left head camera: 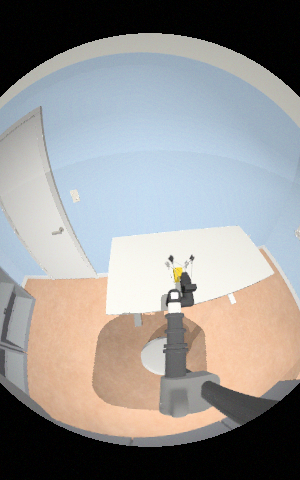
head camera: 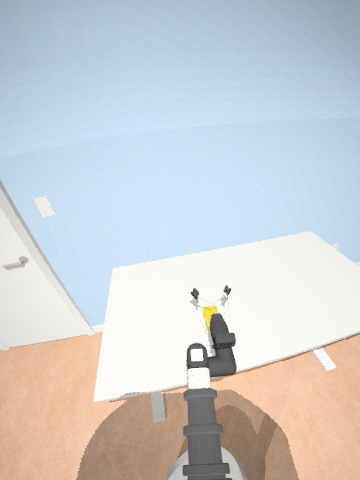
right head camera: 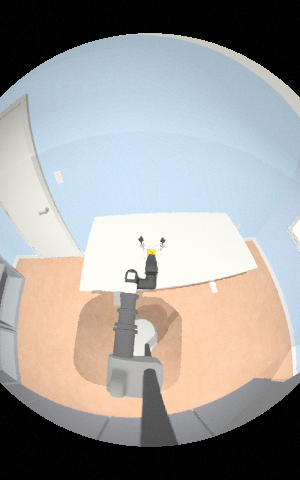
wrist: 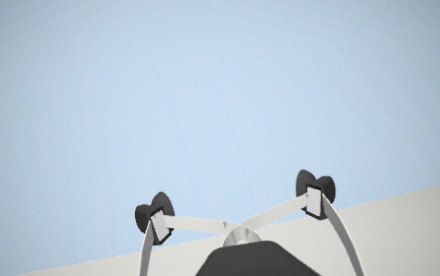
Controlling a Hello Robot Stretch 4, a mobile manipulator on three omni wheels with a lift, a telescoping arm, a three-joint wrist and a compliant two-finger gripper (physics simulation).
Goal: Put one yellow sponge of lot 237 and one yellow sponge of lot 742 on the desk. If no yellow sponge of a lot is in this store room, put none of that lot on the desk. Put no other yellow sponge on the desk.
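Where they show: gripper, fingertip midpoint: [left head camera: 180,254] [head camera: 210,287] [right head camera: 151,236] [wrist: 234,197]; robot's base, link origin: [left head camera: 161,354] [right head camera: 137,335].
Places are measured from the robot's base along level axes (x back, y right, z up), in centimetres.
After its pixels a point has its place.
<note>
A yellow sponge [head camera: 209,313] @[z 73.8, x -61.0, y 7.5 cm] [left head camera: 177,273] @[z 73.7, x -59.3, y 7.7 cm] [right head camera: 151,252] @[z 73.8, x -61.8, y 8.7 cm] lies on the white desk [head camera: 280,280] @[z 69.3, x -81.0, y 51.5 cm] [left head camera: 225,260] @[z 69.3, x -72.8, y 54.0 cm] [right head camera: 210,250] @[z 69.3, x -69.6, y 59.1 cm] [wrist: 390,240] @[z 69.3, x -92.9, y 37.3 cm], partly hidden under the wrist and gripper body. No lot number can be read on it. My gripper [head camera: 211,292] @[z 90.2, x -62.9, y 8.0 cm] [left head camera: 181,258] @[z 90.2, x -62.9, y 8.0 cm] [right head camera: 152,240] @[z 90.2, x -62.9, y 8.0 cm] [wrist: 234,197] @[z 90.2, x -62.9, y 8.0 cm] is open, its fingers spread wide over the desk with nothing between the fingertips. The fingertips stand beyond the sponge, toward the blue wall. The sponge does not show in the wrist view.
A blue wall [head camera: 200,190] @[z 113.1, x -116.6, y 10.2 cm] [wrist: 220,100] @[z 106.2, x -116.1, y 7.5 cm] stands behind the desk. A white door [head camera: 30,300] @[z 53.5, x -91.2, y -119.0 cm] [left head camera: 35,215] @[z 111.4, x -89.7, y -127.3 cm] [right head camera: 35,200] @[z 102.8, x -92.3, y -112.7 cm] is at the left. Grey shelf units [left head camera: 17,320] @[z 5.0, x 14.6, y -215.1 cm] [right head camera: 10,300] @[z 5.0, x 13.4, y -208.9 cm] stand at the far left, and grey furniture runs along the bottom edge of both side head views.
</note>
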